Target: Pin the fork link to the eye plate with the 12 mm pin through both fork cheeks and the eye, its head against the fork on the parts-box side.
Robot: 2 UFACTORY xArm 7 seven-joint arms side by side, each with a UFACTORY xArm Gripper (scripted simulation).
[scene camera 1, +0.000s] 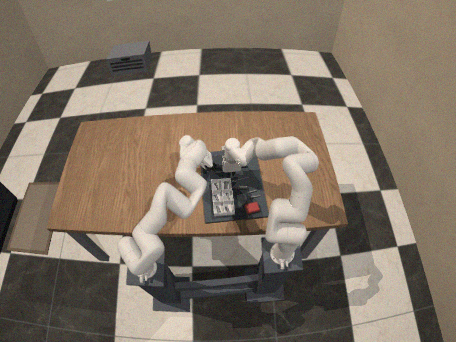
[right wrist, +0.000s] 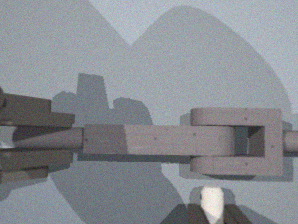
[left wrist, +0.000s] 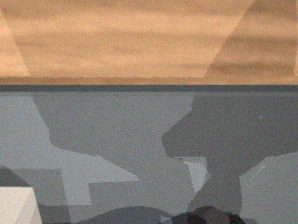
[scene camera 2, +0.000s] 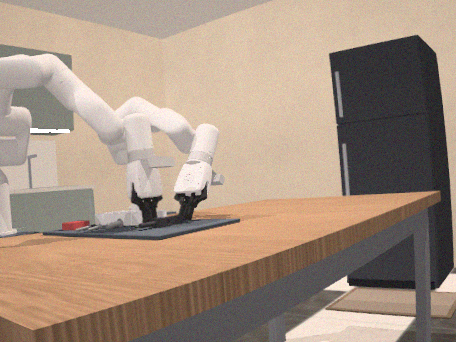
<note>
I see my left gripper, my right gripper, an eye plate and a dark mat.
My left gripper is seen too in the right wrist view.
</note>
